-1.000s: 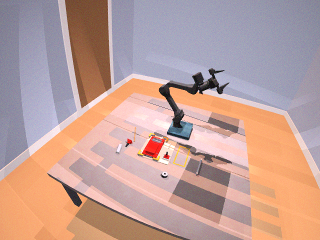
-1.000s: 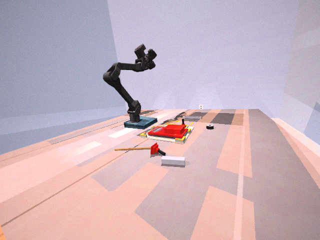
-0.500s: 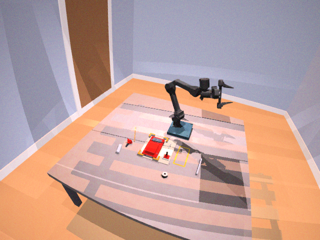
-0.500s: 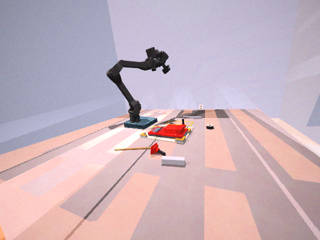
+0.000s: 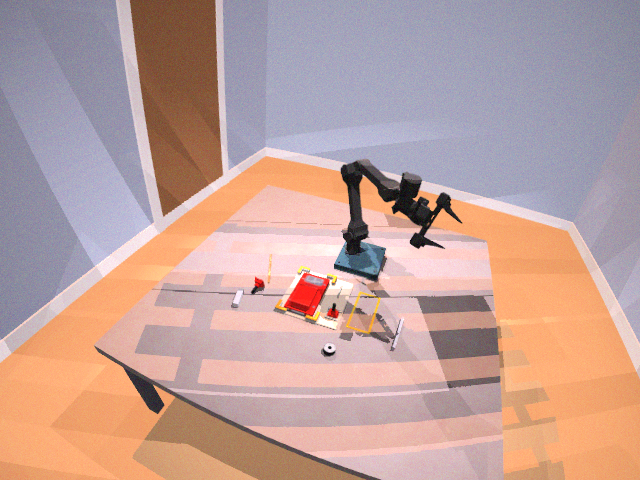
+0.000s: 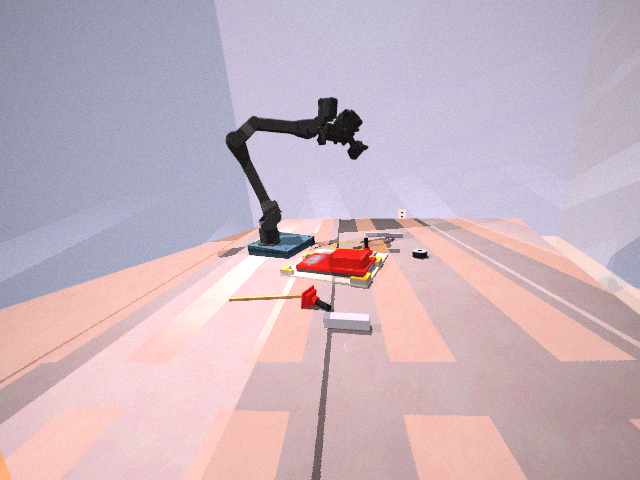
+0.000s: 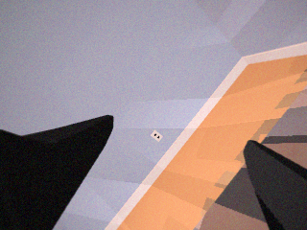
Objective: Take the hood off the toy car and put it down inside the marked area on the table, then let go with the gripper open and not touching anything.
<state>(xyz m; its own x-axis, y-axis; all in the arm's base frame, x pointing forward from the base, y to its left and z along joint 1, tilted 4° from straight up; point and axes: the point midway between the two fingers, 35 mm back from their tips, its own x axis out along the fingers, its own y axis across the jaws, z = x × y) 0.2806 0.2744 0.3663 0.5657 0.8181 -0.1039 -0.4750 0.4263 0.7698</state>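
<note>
Now: the red hood 1 cm ahead of my gripper tip, 43 cm to the right of it and 35 cm below it. The rest, counted from my gripper tip: grey bar 7 cm ahead, 8 cm to the right, 38 cm below; then thin stick 15 cm behind, 61 cm to the right, 38 cm below; then dark ring 19 cm ahead, 31 cm to the right, 38 cm below.
</note>
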